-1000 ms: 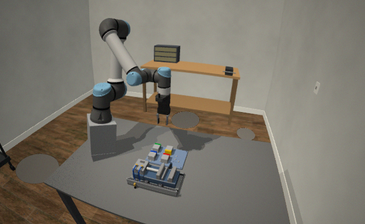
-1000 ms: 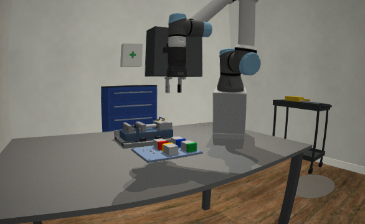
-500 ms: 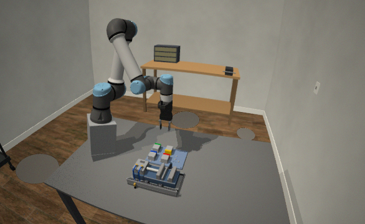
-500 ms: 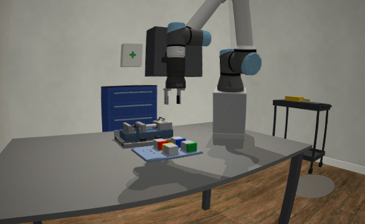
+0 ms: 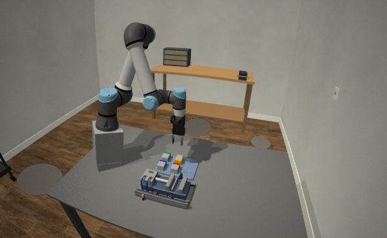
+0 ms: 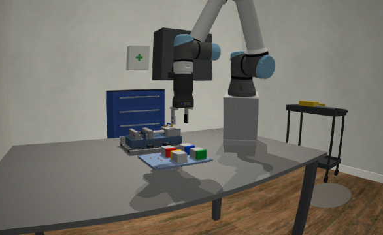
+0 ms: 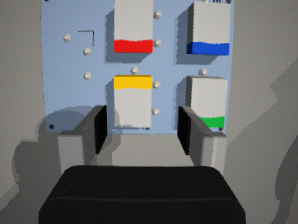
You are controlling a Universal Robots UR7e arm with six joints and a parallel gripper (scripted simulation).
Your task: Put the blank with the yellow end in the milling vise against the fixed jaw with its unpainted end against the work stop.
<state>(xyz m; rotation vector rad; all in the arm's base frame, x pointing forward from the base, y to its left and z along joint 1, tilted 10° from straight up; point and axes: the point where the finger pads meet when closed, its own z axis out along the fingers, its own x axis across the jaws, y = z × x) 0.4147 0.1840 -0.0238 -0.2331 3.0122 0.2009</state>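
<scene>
My gripper is now 10 mm short of the yellow-ended blank, 10 mm to the right of it and 150 mm above it. From my hand the other things lie so: light blue plate: 10 mm ahead, 30 mm to the right, 170 mm below; green-ended blank: 80 mm behind, 150 mm below; red-ended blank: 20 mm ahead, 80 mm to the right, 150 mm below.
</scene>
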